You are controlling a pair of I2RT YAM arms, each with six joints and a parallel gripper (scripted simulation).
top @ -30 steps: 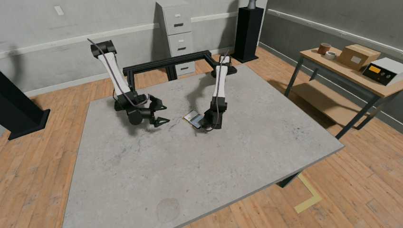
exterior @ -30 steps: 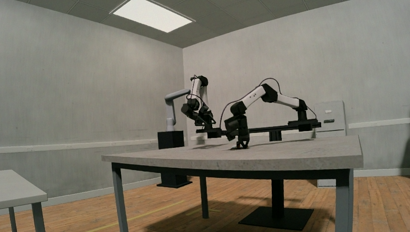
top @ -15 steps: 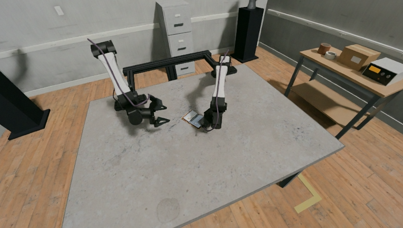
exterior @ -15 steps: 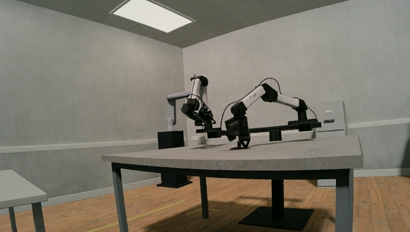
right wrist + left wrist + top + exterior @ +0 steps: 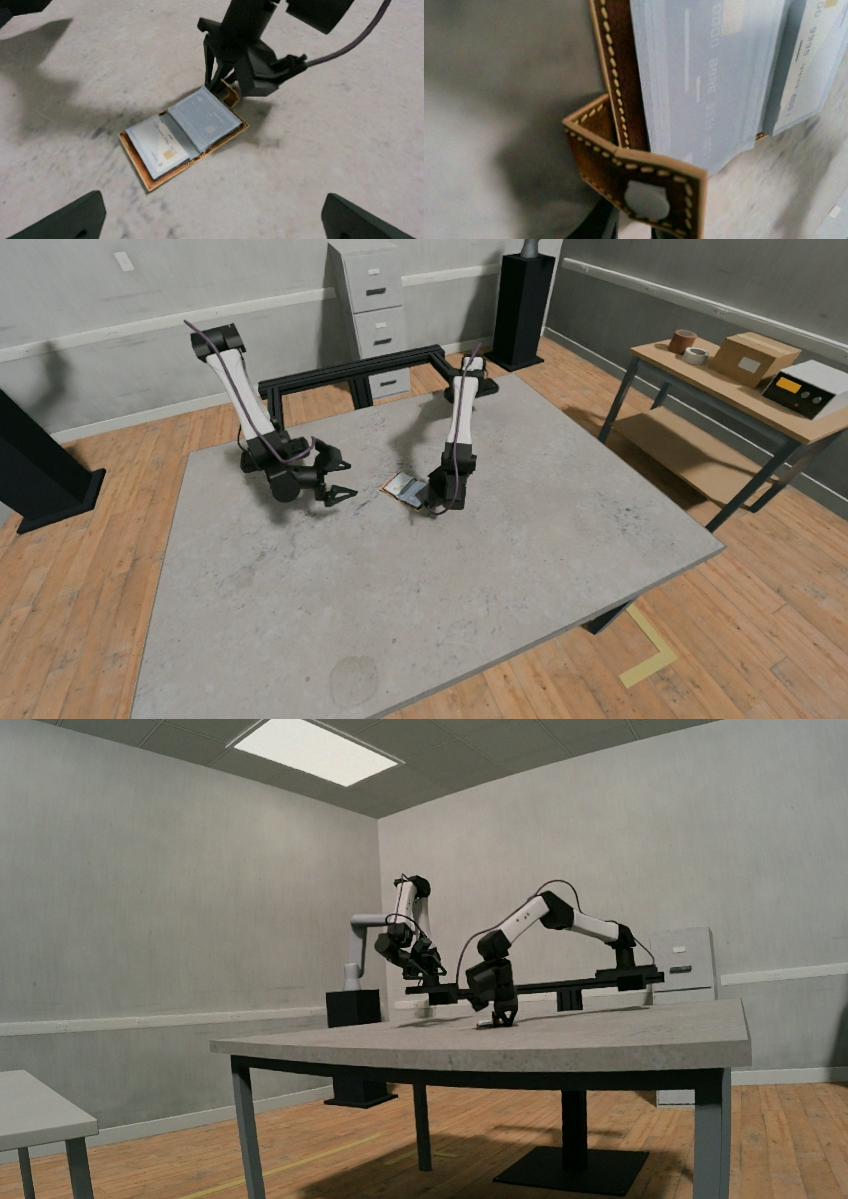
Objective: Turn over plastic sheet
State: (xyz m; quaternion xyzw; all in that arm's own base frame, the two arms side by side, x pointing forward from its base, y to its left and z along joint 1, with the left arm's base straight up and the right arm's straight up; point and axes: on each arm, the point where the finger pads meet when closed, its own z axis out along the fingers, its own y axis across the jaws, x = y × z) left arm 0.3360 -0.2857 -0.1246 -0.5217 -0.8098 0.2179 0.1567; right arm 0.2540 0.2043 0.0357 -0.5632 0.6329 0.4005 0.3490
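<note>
My left hand is 3 cm to the left of the strap, 2 cm short of it and 1 cm below it.
</note>
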